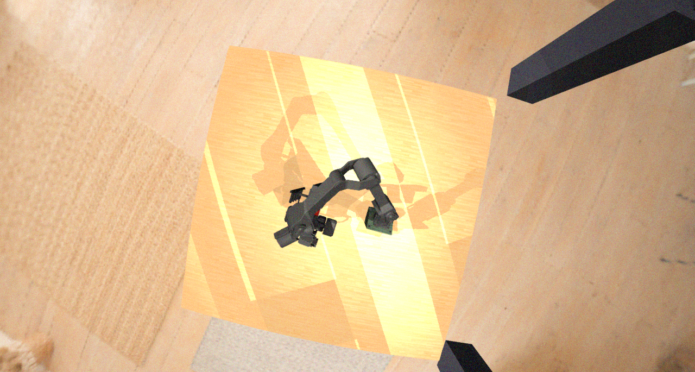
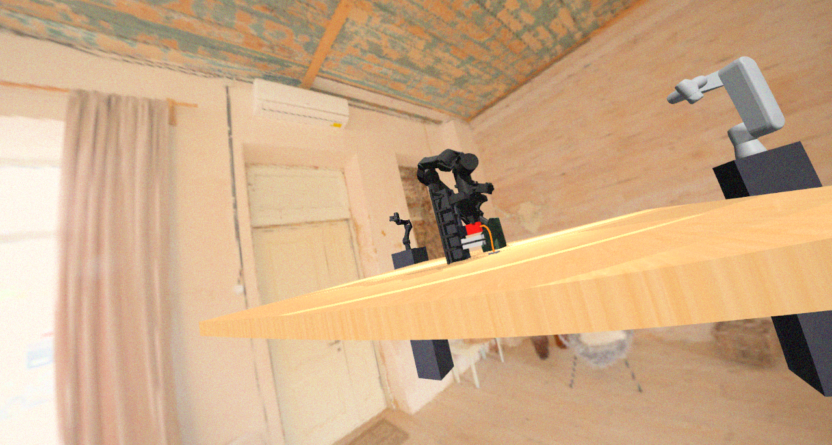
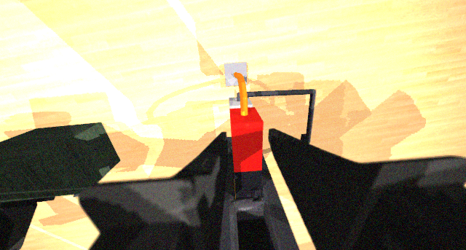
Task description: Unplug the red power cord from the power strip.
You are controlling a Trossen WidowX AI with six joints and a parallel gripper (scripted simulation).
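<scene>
The red plug is 3 cm to the right of my gripper tip and 1 cm below it.
</scene>
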